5 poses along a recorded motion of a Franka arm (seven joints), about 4.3 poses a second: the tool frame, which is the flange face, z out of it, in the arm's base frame.
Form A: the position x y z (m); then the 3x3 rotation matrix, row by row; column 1 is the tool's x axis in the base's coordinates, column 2 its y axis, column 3 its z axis. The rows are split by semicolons.
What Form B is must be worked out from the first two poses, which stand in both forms.
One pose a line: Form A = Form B
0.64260, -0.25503, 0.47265; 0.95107, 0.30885, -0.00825; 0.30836, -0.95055, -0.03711; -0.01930, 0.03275, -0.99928 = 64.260, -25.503, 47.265; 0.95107, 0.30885, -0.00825; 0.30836, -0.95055, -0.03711; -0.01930, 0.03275, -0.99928
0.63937, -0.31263, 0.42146; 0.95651, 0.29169, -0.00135; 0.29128, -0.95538, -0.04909; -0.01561, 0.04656, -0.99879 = 63.937, -31.263, 42.146; 0.95651, 0.29169, -0.00135; 0.29128, -0.95538, -0.04909; -0.01561, 0.04656, -0.99879
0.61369, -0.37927, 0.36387; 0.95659, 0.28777, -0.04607; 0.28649, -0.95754, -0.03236; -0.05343, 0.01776, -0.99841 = 61.369, -37.927, 36.387; 0.95659, 0.28777, -0.04607; 0.28649, -0.95754, -0.03236; -0.05343, 0.01776, -0.99841
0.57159, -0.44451, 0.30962; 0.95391, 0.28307, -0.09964; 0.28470, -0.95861, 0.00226; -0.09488, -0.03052, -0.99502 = 57.159, -44.451, 30.962; 0.95391, 0.28307, -0.09964; 0.28470, -0.95861, 0.00226; -0.09488, -0.03052, -0.99502
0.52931, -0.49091, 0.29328; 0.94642, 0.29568, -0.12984; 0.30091, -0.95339, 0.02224; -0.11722, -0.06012, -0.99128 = 52.931, -49.091, 29.328; 0.94642, 0.29568, -0.12984; 0.30091, -0.95339, 0.02224; -0.11722, -0.06012, -0.99128
